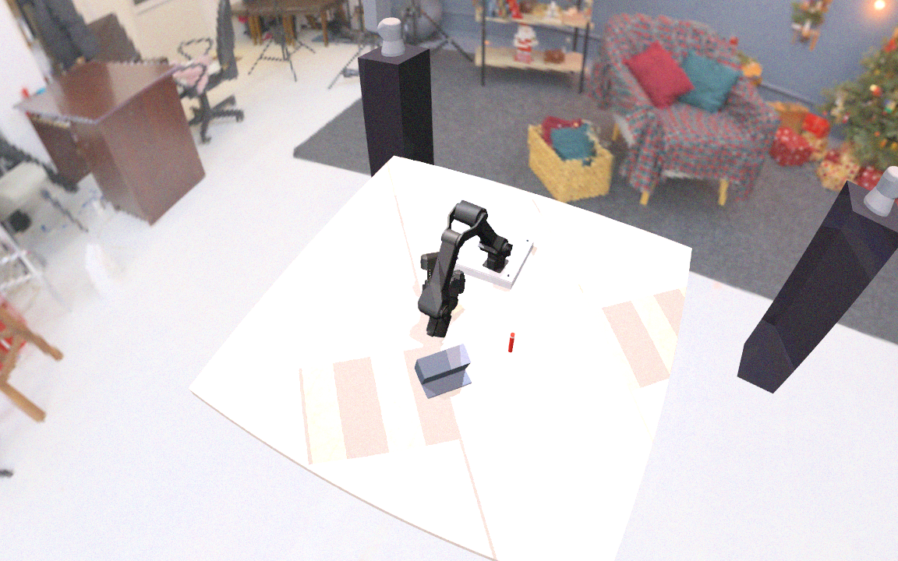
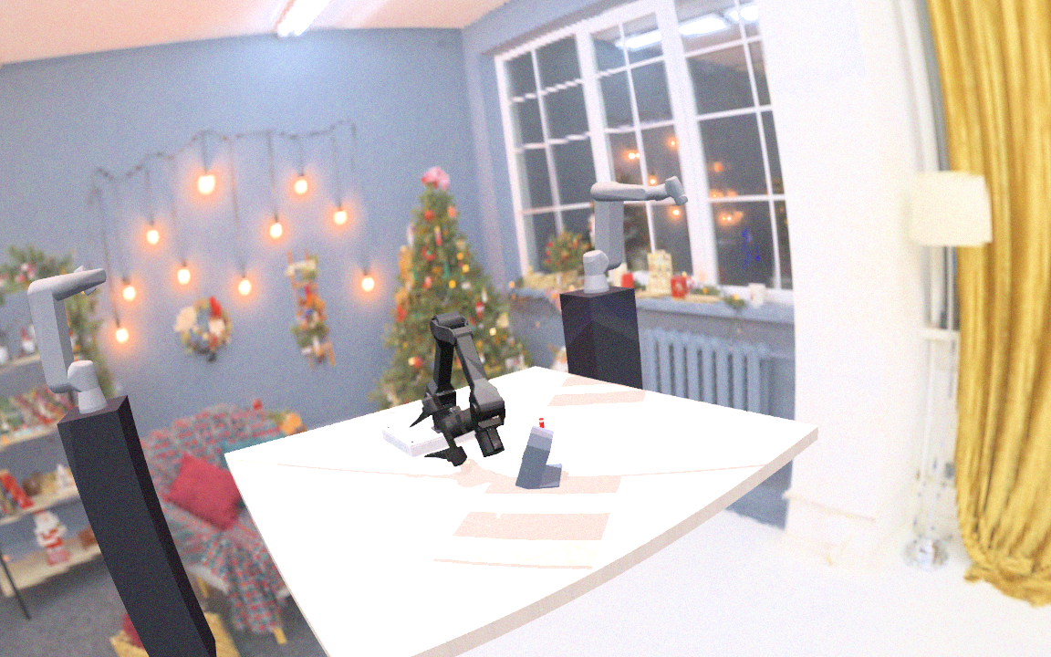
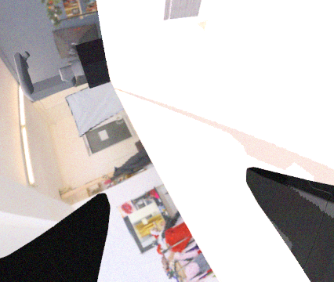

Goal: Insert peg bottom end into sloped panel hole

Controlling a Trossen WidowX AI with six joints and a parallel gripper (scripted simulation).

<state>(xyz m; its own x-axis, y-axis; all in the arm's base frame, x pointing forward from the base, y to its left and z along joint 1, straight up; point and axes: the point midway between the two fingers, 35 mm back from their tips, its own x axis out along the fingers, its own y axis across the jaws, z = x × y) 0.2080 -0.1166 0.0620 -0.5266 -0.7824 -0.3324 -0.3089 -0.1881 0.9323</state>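
My gripper tip is 5 cm short of the red peg, 33 cm to the right of it and 3 cm above it. Round my gripper tip: sloped panel (23 cm ahead, 21 cm to the left, 3 cm below).
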